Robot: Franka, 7 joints.
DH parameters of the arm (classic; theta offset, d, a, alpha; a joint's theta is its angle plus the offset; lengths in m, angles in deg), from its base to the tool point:
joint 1: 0 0.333 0 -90
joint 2: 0 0 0 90
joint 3: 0 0.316 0.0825 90
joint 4: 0 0 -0.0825 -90
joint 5: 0 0.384 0 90
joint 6: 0 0 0.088 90
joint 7: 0 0.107 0 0
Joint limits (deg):
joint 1: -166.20..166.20
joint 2: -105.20..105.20
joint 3: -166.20..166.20
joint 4: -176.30..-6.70
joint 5: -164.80..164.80
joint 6: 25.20..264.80
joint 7: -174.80..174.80
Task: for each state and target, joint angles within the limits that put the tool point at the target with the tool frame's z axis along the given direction. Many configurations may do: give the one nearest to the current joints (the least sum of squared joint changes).
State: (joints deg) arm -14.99 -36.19 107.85 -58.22 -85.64 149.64 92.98
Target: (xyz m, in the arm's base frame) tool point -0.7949 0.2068 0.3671 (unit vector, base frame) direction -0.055 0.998 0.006
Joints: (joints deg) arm 6.60 -67.82 138.81 -42.39 -56.69 112.92 92.98
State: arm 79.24 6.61 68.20 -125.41 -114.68 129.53 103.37
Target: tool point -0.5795 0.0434 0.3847 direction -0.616 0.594 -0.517
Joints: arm 104.21 21.89 76.96 -121.73 -101.90 130.56 103.37
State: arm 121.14 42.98 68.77 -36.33 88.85 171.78 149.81
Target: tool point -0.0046 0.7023 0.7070 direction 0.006 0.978 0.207
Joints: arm 82.07 45.82 55.54 -26.28 88.61 201.21 149.81
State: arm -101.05 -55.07 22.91 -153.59 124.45 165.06 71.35
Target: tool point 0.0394 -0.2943 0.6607 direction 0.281 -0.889 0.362
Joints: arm -105.18 -59.44 17.39 -143.96 144.81 152.23 71.35
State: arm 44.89 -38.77 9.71 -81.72 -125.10 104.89 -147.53
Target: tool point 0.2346 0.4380 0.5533 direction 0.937 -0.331 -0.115
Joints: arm 54.50 -11.37 17.95 -121.96 -80.02 92.15 -147.53
